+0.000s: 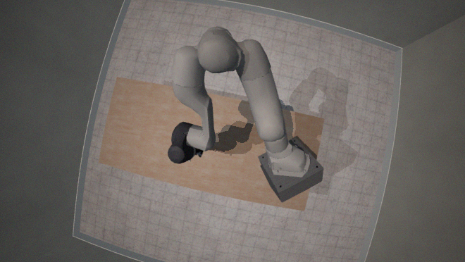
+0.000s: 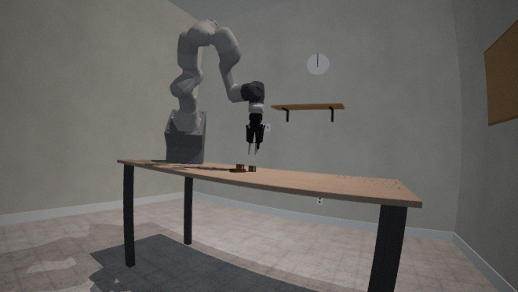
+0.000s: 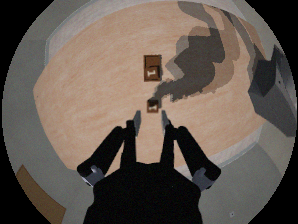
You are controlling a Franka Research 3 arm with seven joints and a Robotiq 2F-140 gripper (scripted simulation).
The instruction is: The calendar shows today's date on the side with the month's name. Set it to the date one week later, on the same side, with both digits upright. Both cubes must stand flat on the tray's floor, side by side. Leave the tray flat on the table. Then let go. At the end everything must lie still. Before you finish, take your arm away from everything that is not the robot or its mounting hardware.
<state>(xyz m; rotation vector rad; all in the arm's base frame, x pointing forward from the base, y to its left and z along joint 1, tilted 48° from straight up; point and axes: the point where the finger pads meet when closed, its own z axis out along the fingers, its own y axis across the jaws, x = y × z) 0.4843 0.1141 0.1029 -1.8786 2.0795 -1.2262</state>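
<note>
My gripper is now 11 cm above the calendar cube.
</note>
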